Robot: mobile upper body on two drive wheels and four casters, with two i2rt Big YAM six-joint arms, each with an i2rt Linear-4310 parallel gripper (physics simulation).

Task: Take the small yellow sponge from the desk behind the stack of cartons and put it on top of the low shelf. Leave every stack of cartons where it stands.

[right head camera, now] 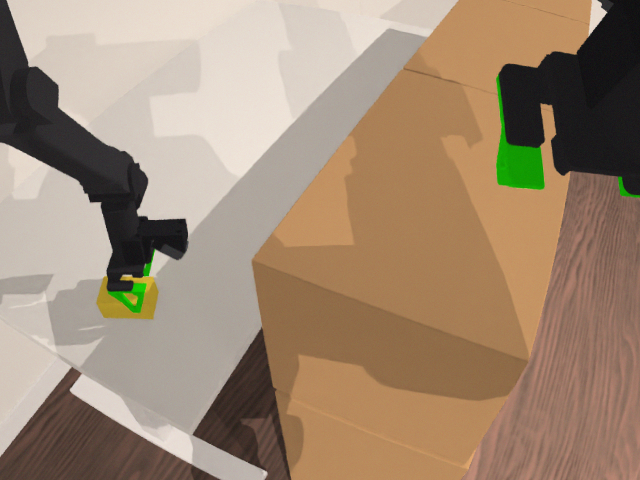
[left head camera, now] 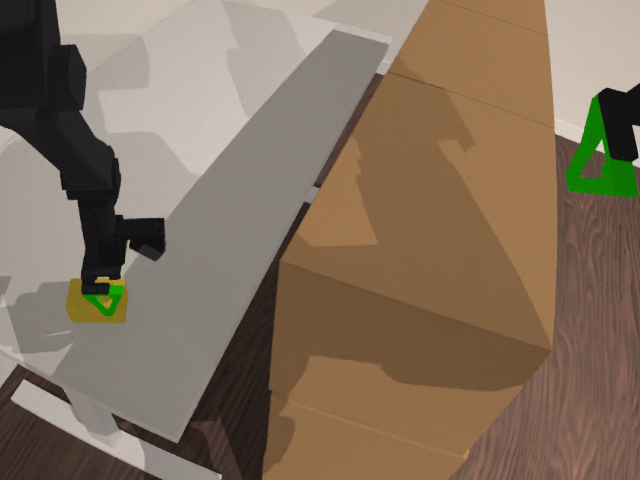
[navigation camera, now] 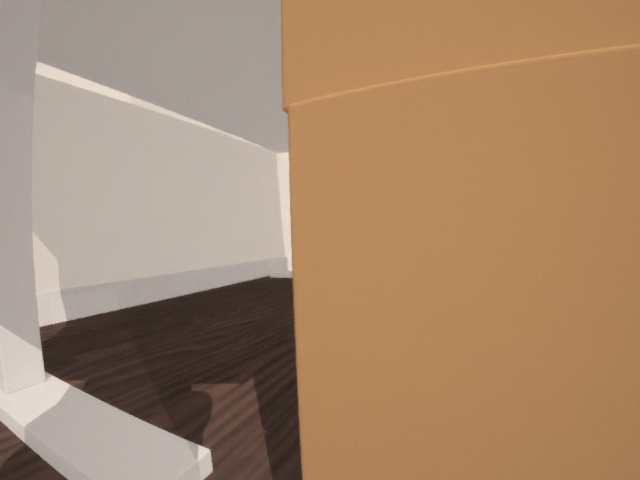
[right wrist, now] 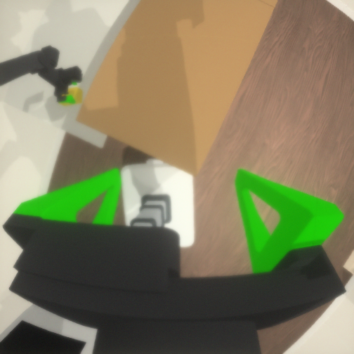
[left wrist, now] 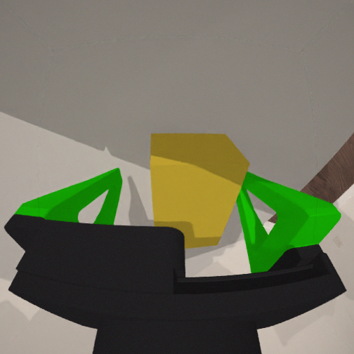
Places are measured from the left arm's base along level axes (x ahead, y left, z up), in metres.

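Pixels of known places: left gripper, fingertip midpoint: (right head camera: 141,293) (left head camera: 111,296); right gripper, fingertip midpoint: (right head camera: 563,180) (left head camera: 614,188).
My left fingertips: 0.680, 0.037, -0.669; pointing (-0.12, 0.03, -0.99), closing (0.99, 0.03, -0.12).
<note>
Behind a point stands the place of what it marks, as x, y, z.
The small yellow sponge (left head camera: 77,311) {0.639, 0.093, -0.657} (right head camera: 107,308) {0.639, 0.094, -0.661} (left wrist: 192,195) (right wrist: 76,94) lies on the grey desk (left head camera: 222,206) {0.919, -0.168, -0.690} (right head camera: 196,361) {0.550, -0.078, -0.690} (left wrist: 175,75), behind the brown carton stack (left head camera: 439,206) {0.528, -0.408, -0.330} (right head camera: 413,232) {0.486, -0.384, -0.330} (right wrist: 150,75) (navigation camera: 465,258). My left gripper (left head camera: 116,281) {0.680, 0.037, -0.669} (right head camera: 140,290) {0.680, 0.037, -0.669} (left wrist: 177,174) is open around the sponge. In the left wrist view the sponge shows between the green fingertips, closer to the picture's right one; whether that finger touches it is unclear. My right gripper (right head camera: 573,187) {0.344, -0.448, -0.137} (right wrist: 177,175) is open and empty, on the other side of the stack. The low shelf cannot be made out.
The carton stack rises beside the desk's long edge, between my two arms. A white desk foot (left head camera: 116,439) {0.698, 0.167, -1.356} (right head camera: 170,439) (navigation camera: 118,434) runs along the dark wood floor (navigation camera: 170,335) {1.013, 0.095, -1.410} at the near end. Pale walls stand behind the desk.
</note>
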